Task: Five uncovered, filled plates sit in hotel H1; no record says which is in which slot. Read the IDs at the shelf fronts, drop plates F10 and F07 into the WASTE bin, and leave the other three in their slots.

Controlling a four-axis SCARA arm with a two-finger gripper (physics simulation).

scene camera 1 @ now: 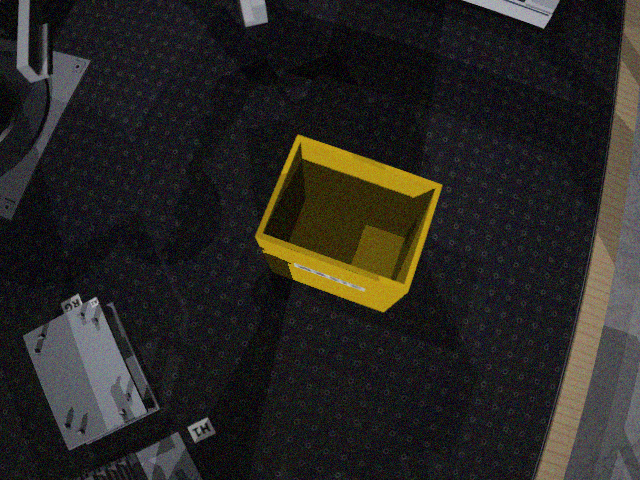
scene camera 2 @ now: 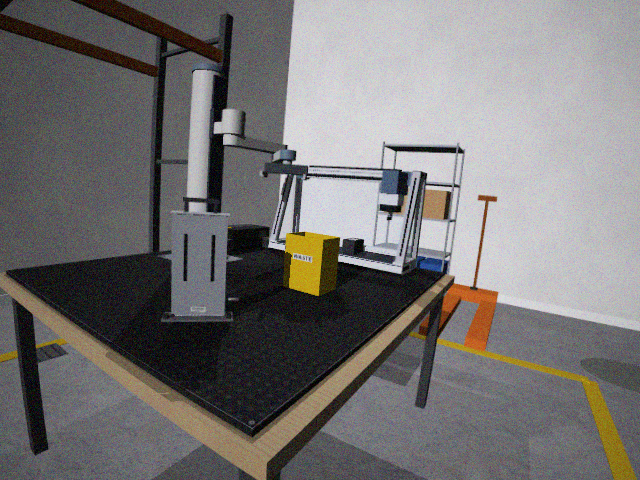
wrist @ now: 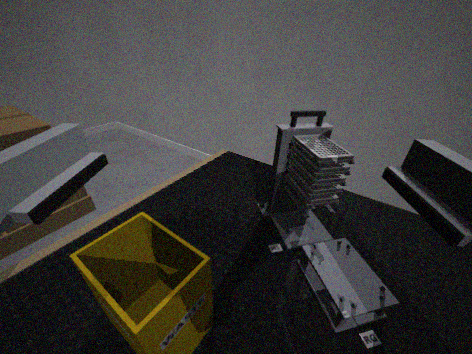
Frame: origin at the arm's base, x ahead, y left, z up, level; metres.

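Seen in the pictures: gripper, between the fingertips: [scene camera 1: 140, 42] [scene camera 2: 282, 175] [wrist: 244, 150].
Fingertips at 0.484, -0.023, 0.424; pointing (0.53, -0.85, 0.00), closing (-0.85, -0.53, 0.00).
Note:
Pixels of each thing's top centre, then the offset from my fingertips to it, as dx, dy, dz. "spot": a spot on its surface instead.
- H1 tag, centre of its top: [scene camera 1: 201, 430] [wrist: 275, 247] +0.063, -0.295, -0.411
- yellow WASTE bin, centre of its top: [scene camera 1: 350, 209] [wrist: 139, 257] [scene camera 2: 313, 235] +0.162, -0.003, -0.212
- RG tag, centre of its top: [scene camera 1: 72, 305] [wrist: 370, 338] -0.178, -0.205, -0.411
- black block, a spot on its surface: [scene camera 2: 353, 245] spot: +0.076, +0.539, -0.316
My gripper [scene camera 1: 144, 43] [scene camera 2: 284, 174] [wrist: 244, 150] is open and empty, high above the table; its two fingers stand wide apart at the left and right of the wrist view. Hotel H1 [scene camera 2: 199, 248] [wrist: 283, 150] shows its grey back panel in scene camera 2. In the wrist view its front side faces the camera obliquely, with several plates [wrist: 322, 150] stacked in its slots. Their shelf-front IDs are too small and dark to read. The H1 tag [scene camera 1: 201, 429] [wrist: 275, 247] lies by its base. The yellow WASTE bin [scene camera 1: 372, 299] [scene camera 2: 328, 263] [wrist: 200, 280] stands upright; no plate shows inside.
A low clear-grey stand [scene camera 1: 56, 372] [wrist: 367, 280] beside the RG tag [scene camera 1: 71, 303] [wrist: 370, 339] stands close to the hotel's front. A white gantry frame [scene camera 2: 413, 222] stands beyond the bin, with a black block [scene camera 2: 353, 245] in it. The arm's column [scene camera 2: 199, 139] rises behind the hotel in scene camera 2.

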